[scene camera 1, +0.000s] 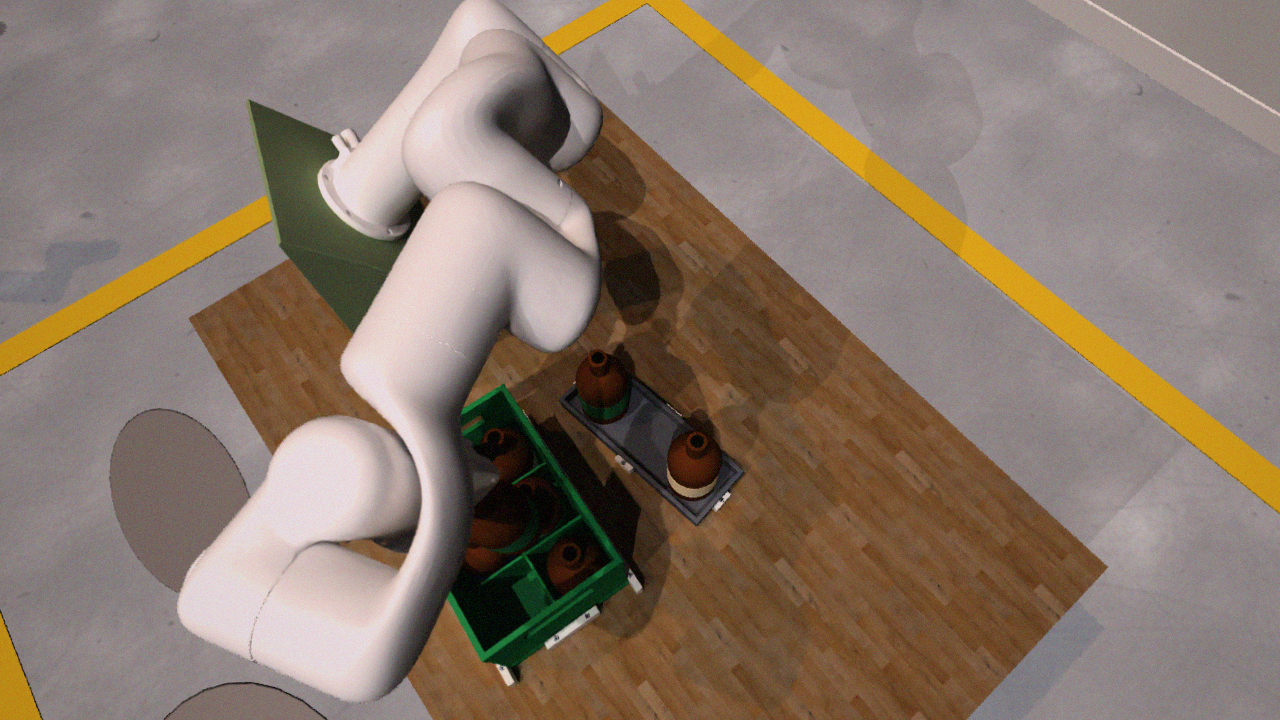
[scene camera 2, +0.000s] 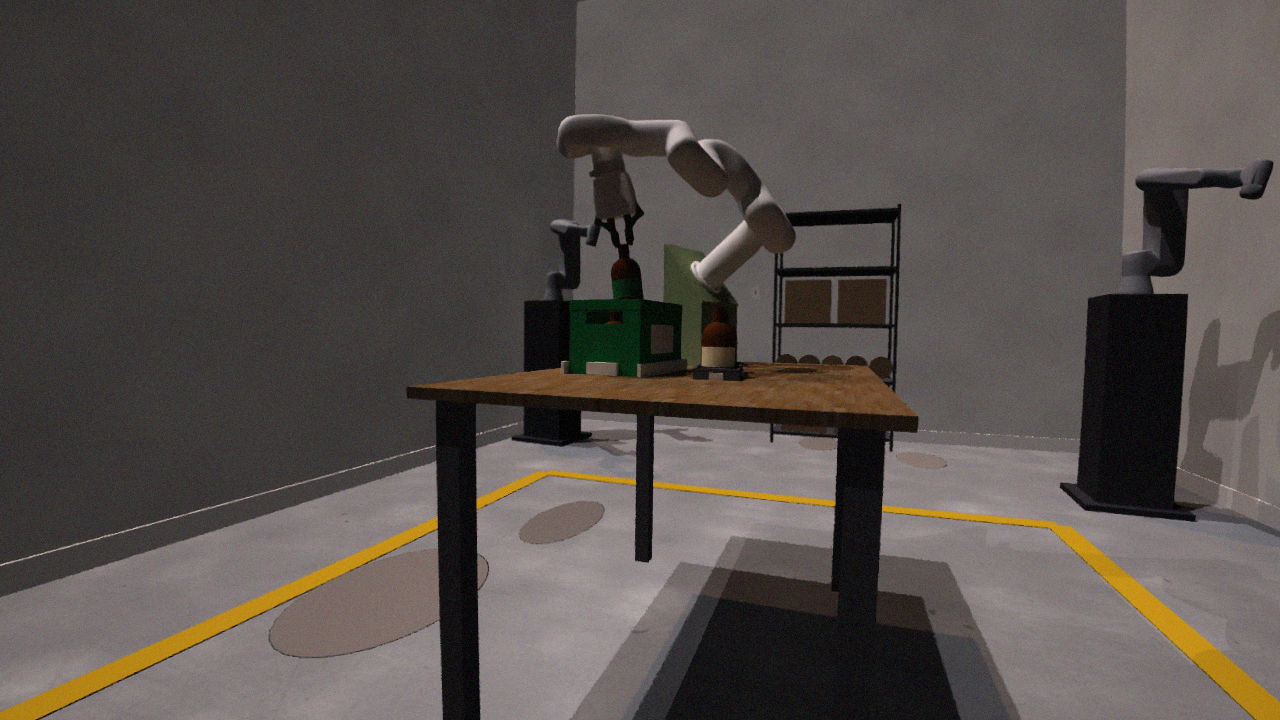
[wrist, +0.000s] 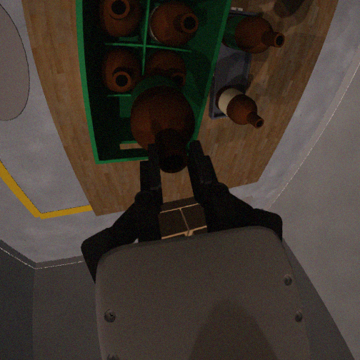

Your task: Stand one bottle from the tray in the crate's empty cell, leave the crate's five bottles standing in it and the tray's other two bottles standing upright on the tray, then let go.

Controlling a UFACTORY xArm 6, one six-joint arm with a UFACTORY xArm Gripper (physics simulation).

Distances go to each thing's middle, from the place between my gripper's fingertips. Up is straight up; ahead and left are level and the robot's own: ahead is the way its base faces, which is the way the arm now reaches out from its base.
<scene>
Right now my hand is 230 mm above the green-label bottle (scene camera 1: 601,380), 220 mm to the right of it and 130 mm past it.
</scene>
